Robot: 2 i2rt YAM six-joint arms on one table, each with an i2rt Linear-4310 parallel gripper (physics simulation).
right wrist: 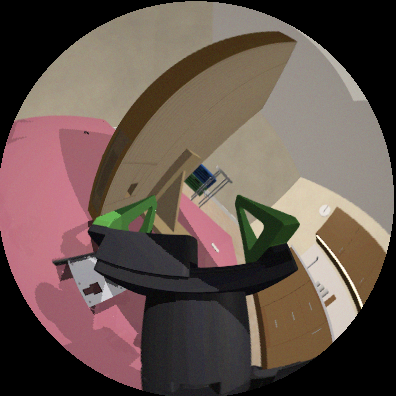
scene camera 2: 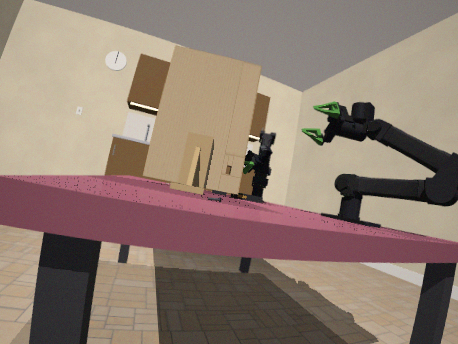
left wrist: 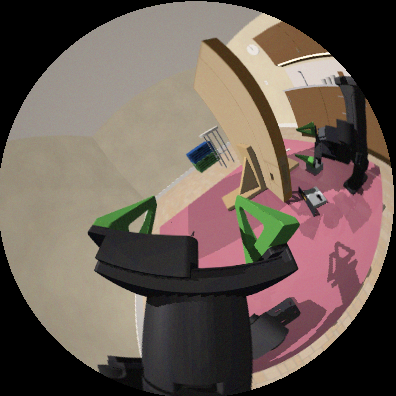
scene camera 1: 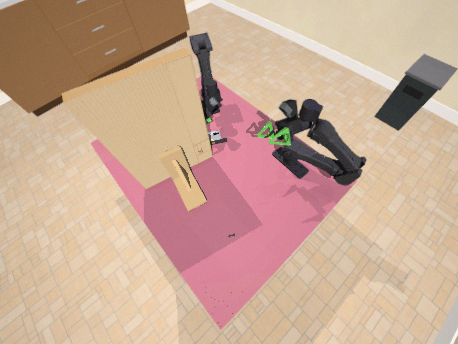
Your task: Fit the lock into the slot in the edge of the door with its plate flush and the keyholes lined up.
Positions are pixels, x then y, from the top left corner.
Scene:
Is the left gripper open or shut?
Open.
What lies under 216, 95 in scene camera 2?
A tan door.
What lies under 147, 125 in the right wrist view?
A tan door.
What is the left gripper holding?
Nothing.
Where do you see a grey lock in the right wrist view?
At 81, 266

